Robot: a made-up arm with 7 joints. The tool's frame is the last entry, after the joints.
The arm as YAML. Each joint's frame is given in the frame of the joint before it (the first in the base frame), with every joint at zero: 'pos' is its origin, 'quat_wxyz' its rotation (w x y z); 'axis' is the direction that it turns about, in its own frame. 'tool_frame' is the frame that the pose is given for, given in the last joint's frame.
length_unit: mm
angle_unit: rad
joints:
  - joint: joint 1
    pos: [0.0, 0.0, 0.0]
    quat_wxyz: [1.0, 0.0, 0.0, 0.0]
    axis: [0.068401, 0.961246, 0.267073]
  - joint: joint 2
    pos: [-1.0, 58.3, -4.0]
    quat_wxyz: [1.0, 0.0, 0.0, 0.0]
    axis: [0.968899, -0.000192, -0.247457]
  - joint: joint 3
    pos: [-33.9, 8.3, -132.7]
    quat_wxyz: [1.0, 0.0, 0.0, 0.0]
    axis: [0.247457, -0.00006, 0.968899]
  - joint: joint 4
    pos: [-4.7, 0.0, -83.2]
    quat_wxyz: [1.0, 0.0, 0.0, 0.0]
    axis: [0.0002, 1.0, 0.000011]
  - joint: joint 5
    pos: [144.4, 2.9, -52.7]
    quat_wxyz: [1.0, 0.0, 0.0, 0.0]
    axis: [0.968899, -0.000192, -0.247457]
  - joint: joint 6
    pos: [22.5, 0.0, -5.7]
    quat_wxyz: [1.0, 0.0, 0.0, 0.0]
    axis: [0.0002, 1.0, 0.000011]
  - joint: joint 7
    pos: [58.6, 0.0, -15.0]
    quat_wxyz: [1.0, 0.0, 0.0, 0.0]
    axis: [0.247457, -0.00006, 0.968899]
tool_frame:
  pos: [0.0, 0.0, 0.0]
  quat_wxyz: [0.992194, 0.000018, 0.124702, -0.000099]
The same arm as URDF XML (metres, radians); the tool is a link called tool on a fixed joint. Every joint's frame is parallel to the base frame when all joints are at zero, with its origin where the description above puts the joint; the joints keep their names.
<robot name="arm">
  <joint name="tool_joint" type="fixed">
    <parent link="link7"/>
    <child link="tool"/>
    <origin xyz="0 0 0" rpy="0 0.2501 -0.0002"/>
  </joint>
  <joint name="joint 7" type="continuous">
    <parent link="link6"/>
    <child link="link7"/>
    <origin xyz="0.0586 0 -0.015"/>
    <axis xyz="0.247497 -0.0001 0.968889"/>
  </joint>
  <joint name="joint 6" type="continuous">
    <parent link="link5"/>
    <child link="link6"/>
    <origin xyz="0.0225 0 -0.0057"/>
    <axis xyz="0.0002 1 0"/>
  </joint>
  <joint name="joint 5" type="continuous">
    <parent link="link4"/>
    <child link="link5"/>
    <origin xyz="0.1444 0.0029 -0.0527"/>
    <axis xyz="0.968889 -0.0002 -0.247497"/>
  </joint>
  <joint name="joint 4" type="continuous">
    <parent link="link3"/>
    <child link="link4"/>
    <origin xyz="-0.0047 0 -0.0832"/>
    <axis xyz="0.0002 1 0"/>
  </joint>
  <joint name="joint 3" type="continuous">
    <parent link="link2"/>
    <child link="link3"/>
    <origin xyz="-0.0339 0.0083 -0.1327"/>
    <axis xyz="0.247497 -0.0001 0.968889"/>
  </joint>
  <joint name="joint 2" type="continuous">
    <parent link="link1"/>
    <child link="link2"/>
    <origin xyz="-0.001 0.0583 -0.004"/>
    <axis xyz="0.968889 -0.0002 -0.247497"/>
  </joint>
  <joint name="joint 1" type="continuous">
    <parent link="base_link"/>
    <child link="link1"/>
    <origin xyz="0 0 0"/>
    <axis xyz="0.068403 0.961235 0.26711"/>
  </joint>
  <link name="base_link"/>
  <link name="link1"/>
  <link name="link2"/>
  <link name="link3"/>
  <link name="link4"/>
  <link name="link5"/>
  <link name="link6"/>
  <link name="link7"/>
  <link name="tool"/>
</robot>

